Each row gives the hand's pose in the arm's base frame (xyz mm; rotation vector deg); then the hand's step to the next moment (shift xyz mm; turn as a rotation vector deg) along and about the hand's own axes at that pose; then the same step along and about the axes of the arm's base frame.
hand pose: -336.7 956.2 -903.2 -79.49 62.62 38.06
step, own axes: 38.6 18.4 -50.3 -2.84 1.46 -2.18
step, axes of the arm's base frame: -11.7 -54.9 -34.8 -2.89 -1.28 2.22
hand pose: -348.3 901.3 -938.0 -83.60 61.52 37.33
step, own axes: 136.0 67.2 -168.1 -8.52 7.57 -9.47
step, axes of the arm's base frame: -31.4 -191.7 -116.4 -12.03 -6.45 5.77
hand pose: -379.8 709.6 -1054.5 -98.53 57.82 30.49
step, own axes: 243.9 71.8 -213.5 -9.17 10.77 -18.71
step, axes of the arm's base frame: 50.3 -296.1 -141.5 -16.09 -15.09 7.97
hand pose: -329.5 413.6 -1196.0 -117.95 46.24 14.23
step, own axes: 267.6 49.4 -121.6 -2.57 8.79 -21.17
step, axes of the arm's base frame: 159.8 -237.5 -83.0 -10.07 -19.25 7.75
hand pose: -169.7 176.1 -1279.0 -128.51 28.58 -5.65
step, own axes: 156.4 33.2 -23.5 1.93 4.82 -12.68
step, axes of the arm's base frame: 127.6 -96.4 -23.5 -2.71 -12.60 4.65
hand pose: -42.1 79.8 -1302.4 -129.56 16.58 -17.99
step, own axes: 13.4 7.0 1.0 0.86 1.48 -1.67
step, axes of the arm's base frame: 12.2 -7.9 -4.2 0.13 -2.39 0.05
